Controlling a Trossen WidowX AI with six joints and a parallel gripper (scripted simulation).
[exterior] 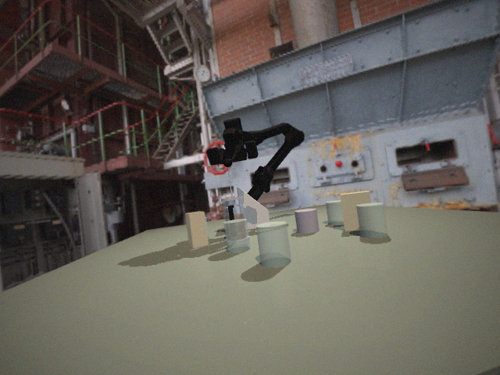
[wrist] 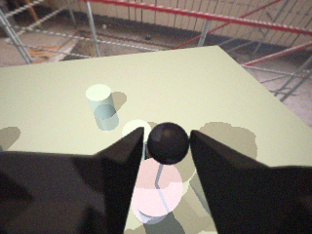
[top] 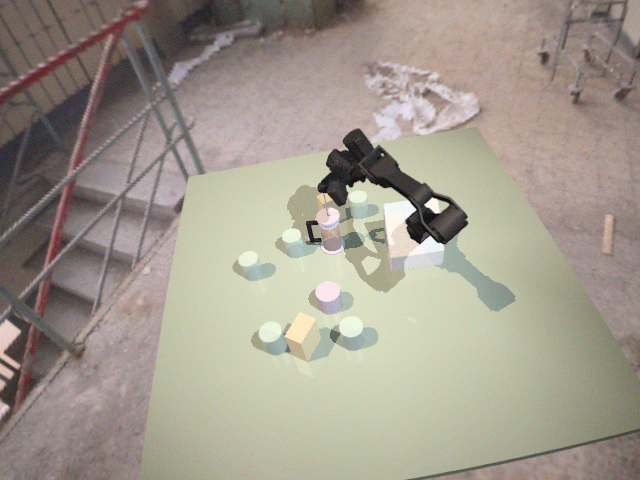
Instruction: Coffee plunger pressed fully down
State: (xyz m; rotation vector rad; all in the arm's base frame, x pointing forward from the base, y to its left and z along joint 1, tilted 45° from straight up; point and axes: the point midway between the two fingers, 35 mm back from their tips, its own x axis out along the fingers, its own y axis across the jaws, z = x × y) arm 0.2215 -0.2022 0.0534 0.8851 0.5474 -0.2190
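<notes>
Right now my gripper tip is 1 cm short of the coffee press and 13 cm above it.
</notes>
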